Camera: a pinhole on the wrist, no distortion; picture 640 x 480 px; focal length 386.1 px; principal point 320.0 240.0 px. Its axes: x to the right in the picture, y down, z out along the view. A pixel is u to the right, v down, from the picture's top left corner.
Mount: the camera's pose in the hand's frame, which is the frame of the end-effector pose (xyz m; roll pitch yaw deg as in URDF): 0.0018 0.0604 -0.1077 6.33 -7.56 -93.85
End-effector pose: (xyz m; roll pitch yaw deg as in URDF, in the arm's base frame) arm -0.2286 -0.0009 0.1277 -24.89 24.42 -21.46
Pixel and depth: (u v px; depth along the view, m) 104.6 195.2 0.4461
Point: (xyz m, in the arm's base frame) -0.0842 0.4364 0.2603
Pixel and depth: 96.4 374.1 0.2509
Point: -0.0620 0.2206 0.1153
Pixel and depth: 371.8 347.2 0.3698
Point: -0.0275 0.0997 0.3065
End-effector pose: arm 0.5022 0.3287 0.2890 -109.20 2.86 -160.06
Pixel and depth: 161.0 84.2 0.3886
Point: 0.7345 0.2730 -0.0443
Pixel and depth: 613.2 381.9 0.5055
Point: 0.5726 -0.1997 0.3766
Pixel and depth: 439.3 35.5 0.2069
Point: 0.6554 0.3023 0.2355
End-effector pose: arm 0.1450 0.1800 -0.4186 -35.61 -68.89 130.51
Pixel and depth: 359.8 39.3 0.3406
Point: 0.1255 -0.0907 -0.5700
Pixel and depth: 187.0 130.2 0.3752
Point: -0.0505 -0.1076 -0.5263
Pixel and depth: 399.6 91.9 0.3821
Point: 0.1605 -0.1275 -0.5256
